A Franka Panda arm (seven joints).
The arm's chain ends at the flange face. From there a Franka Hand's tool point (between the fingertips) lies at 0.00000 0.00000 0.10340 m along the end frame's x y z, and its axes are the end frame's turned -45 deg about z.
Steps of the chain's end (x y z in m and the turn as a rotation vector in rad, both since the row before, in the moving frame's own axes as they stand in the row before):
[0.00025, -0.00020, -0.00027, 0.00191, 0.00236, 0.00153]
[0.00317, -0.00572, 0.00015, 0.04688, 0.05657, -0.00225]
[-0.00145, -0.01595, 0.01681, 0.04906, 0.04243, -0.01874]
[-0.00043, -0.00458, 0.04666, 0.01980, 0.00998, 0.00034]
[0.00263, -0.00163, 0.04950, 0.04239, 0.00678, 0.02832]
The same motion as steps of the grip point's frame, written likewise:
[0.00063, 0.00007, -0.00027, -0.00032, 0.00302, 0.00153]
[0.01384, -0.00110, -0.00013, -0.00685, 0.07315, -0.00225]
[0.01693, -0.01285, 0.01659, 0.00469, 0.06469, -0.01874]
[0.00511, -0.00426, 0.04663, 0.00694, 0.02106, 0.00034]
[0.00664, -0.00184, 0.04940, 0.02518, 0.03477, 0.02832]

